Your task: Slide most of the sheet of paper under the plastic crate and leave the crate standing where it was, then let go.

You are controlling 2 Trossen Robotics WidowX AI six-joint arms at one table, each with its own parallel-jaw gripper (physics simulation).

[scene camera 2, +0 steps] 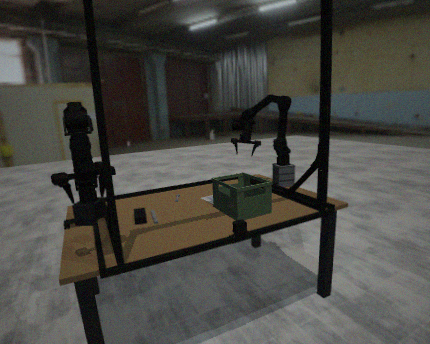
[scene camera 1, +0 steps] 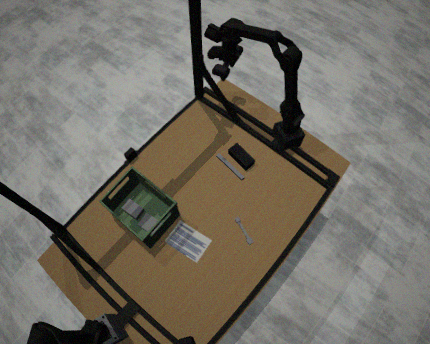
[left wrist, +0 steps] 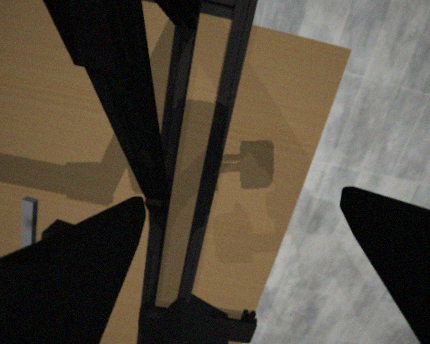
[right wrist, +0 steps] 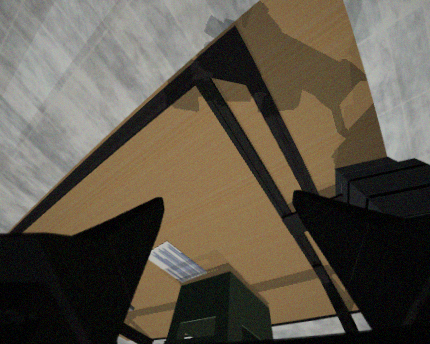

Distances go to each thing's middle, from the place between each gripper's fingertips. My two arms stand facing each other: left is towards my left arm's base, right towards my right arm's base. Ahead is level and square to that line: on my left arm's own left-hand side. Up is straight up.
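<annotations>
My left gripper is 120 mm above the green plastic crate (scene camera 1: 163, 208), 640 mm to the left of it and 110 mm short of it. As for the sheet of paper (scene camera 1: 185, 239), I see it 190 mm below my left hand, 310 mm ahead of it and 600 mm to the right of it.
My right gripper is 17 cm above the sheet of paper, and it is also 31 cm to the right of the paper and 22 cm past it. The green plastic crate, I see, is 10 cm below my right hand, 27 cm to the left of it and 42 cm behind it.
</annotations>
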